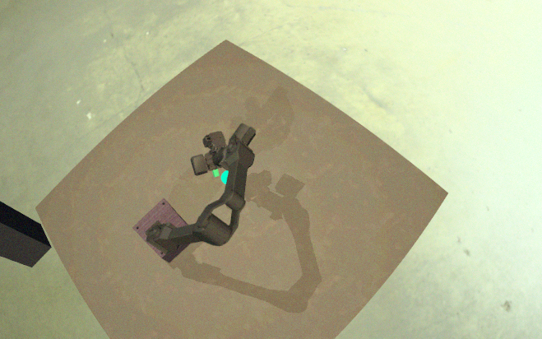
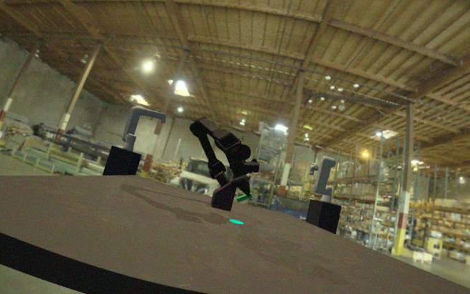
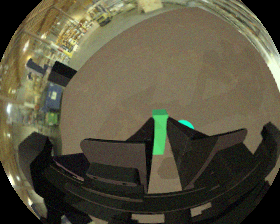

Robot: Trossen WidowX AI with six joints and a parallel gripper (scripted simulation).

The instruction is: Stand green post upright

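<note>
My gripper tip is now 12 cm above the cyan circle, 3 cm to the left of it and 2 cm short of it. From my gripper tip the other things lie so: green post: 2 cm to the right, 1 cm below, 1 cm behind.
</note>
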